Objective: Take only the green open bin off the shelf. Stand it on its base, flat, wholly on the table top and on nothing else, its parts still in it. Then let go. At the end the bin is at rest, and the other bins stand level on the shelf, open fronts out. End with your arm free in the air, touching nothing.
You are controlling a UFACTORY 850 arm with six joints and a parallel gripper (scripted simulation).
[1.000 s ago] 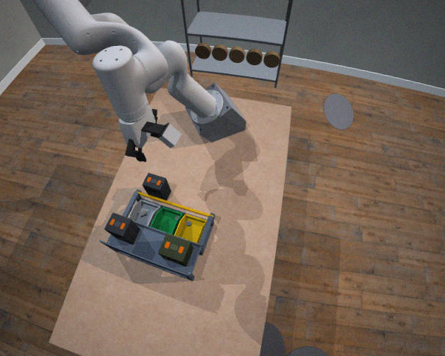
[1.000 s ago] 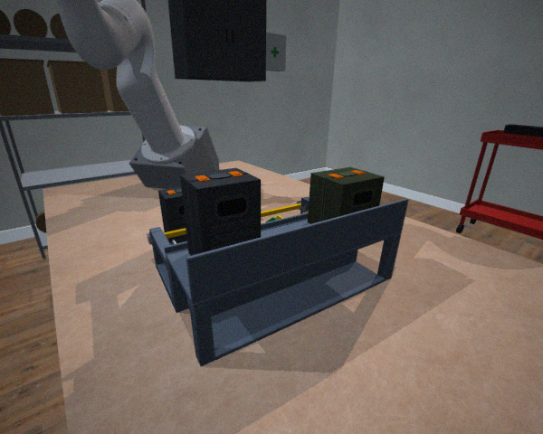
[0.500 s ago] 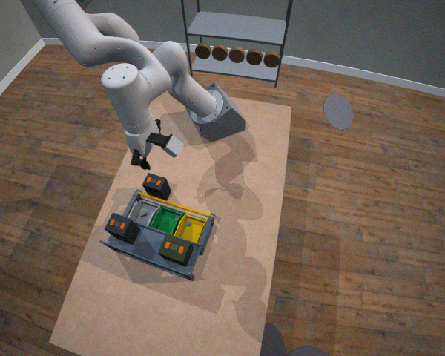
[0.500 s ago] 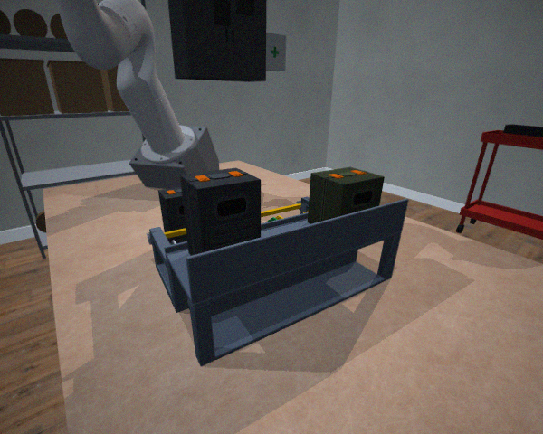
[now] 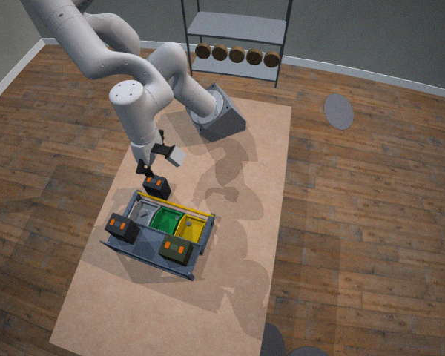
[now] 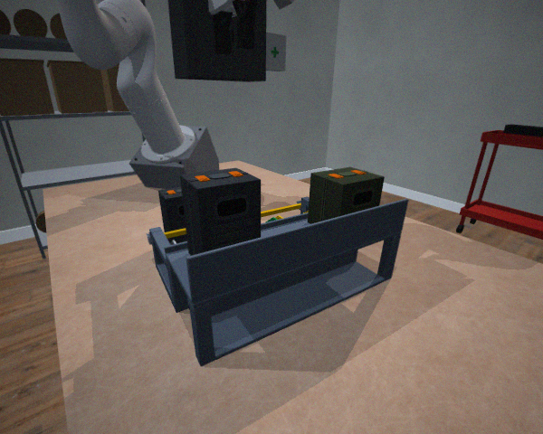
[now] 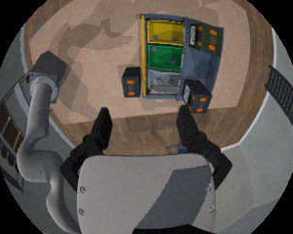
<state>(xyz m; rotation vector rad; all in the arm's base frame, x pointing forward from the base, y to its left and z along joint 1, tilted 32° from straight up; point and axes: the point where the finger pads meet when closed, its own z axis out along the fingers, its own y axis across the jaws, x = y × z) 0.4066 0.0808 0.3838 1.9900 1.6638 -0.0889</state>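
Right now my hand is 34 cm above the thin yellow bar. From my hand the other things lie so: yellow bin (13 cm ahead, 8 cm to the left, 36 cm below); then green bin (10 cm ahead, 3 cm to the right, 36 cm below).
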